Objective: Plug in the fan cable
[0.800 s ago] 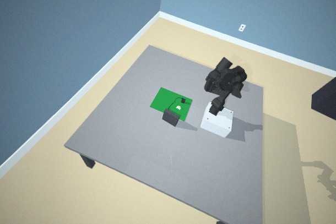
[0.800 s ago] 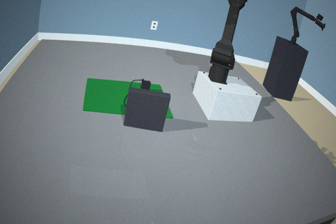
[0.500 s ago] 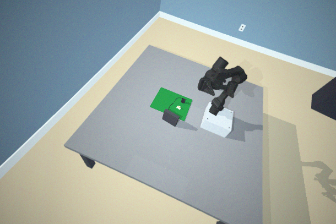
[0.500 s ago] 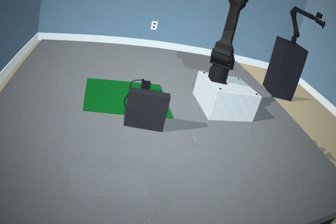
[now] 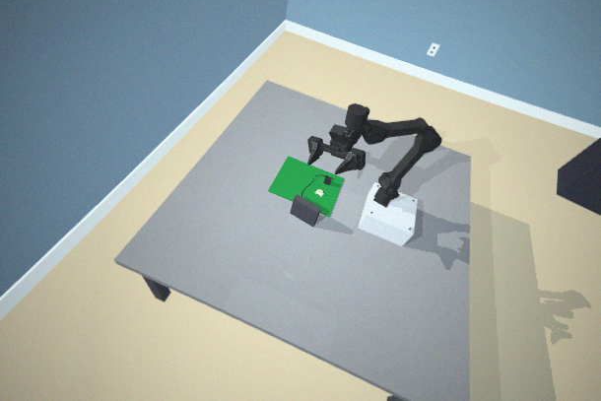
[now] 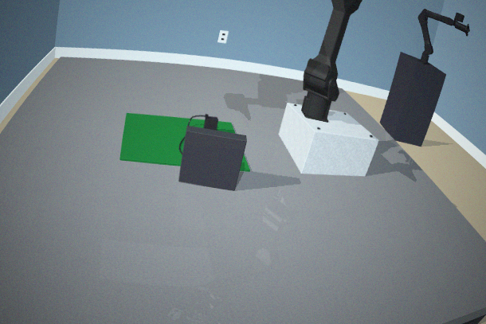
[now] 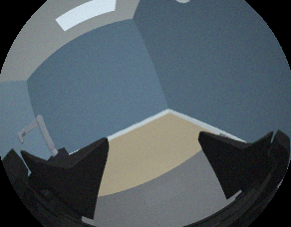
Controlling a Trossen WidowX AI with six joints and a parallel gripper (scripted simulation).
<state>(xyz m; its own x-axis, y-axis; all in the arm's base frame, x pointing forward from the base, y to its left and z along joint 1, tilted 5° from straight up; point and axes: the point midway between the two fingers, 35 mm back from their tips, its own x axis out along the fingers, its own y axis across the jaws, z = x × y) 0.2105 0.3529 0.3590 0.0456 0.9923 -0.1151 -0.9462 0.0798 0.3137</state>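
Right now the dark plug is 50 mm ahead of my gripper tip, 360 mm to the right of it and 470 mm below it. From my gripper tip the other things lie so: white four-pin header 50 mm ahead, 280 mm to the right, 490 mm below; green board 120 mm ahead, 290 mm to the right, 510 mm below; dark square fan 40 mm ahead, 130 mm to the right, 430 mm below.
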